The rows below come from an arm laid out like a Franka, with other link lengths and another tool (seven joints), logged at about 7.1 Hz.
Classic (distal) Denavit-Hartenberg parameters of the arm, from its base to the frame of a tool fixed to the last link. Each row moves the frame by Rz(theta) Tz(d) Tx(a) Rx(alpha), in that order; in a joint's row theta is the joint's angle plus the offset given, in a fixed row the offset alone. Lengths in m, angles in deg.
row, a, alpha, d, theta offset
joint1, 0, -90, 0.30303, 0
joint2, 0, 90, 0, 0
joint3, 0.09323, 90, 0.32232, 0
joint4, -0.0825, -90, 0, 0
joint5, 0, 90, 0.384, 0
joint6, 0.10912, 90, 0, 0
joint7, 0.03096, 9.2, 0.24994, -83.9
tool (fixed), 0, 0, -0.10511, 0
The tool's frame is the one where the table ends.
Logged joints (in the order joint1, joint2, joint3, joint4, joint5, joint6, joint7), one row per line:
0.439 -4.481 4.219 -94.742 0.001 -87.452 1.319
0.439 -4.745 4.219 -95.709 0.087 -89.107 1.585
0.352 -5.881 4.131 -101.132 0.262 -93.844 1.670
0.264 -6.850 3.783 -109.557 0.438 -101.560 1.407
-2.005 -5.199 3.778 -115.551 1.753 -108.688 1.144
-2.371 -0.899 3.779 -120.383 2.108 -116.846 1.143
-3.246 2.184 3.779 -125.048 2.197 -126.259 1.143
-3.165 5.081 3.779 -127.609 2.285 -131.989 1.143
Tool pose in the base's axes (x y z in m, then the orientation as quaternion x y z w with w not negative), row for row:
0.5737 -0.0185 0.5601 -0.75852 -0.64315 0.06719 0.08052
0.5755 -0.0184 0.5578 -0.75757 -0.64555 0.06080 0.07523
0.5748 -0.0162 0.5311 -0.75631 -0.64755 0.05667 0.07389
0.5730 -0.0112 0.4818 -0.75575 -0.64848 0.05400 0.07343
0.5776 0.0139 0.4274 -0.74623 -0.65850 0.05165 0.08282
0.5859 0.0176 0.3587 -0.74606 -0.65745 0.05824 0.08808
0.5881 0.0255 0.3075 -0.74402 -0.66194 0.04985 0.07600
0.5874 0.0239 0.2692 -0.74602 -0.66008 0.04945 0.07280
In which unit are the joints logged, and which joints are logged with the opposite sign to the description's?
The joints are logged in degrees. Opposite sign: joint1, joint3, joint6, joint7.
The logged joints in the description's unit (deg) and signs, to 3 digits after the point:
-0.439 -4.481 -4.219 -94.742 0.001 87.452 -1.319
-0.439 -4.745 -4.219 -95.709 0.087 89.107 -1.585
-0.352 -5.881 -4.131 -101.132 0.262 93.844 -1.670
-0.264 -6.850 -3.783 -109.557 0.438 101.560 -1.407
2.005 -5.199 -3.778 -115.551 1.753 108.688 -1.144
2.371 -0.899 -3.779 -120.383 2.108 116.846 -1.143
3.246 2.184 -3.779 -125.048 2.197 126.259 -1.143
3.165 5.081 -3.779 -127.609 2.285 131.989 -1.143

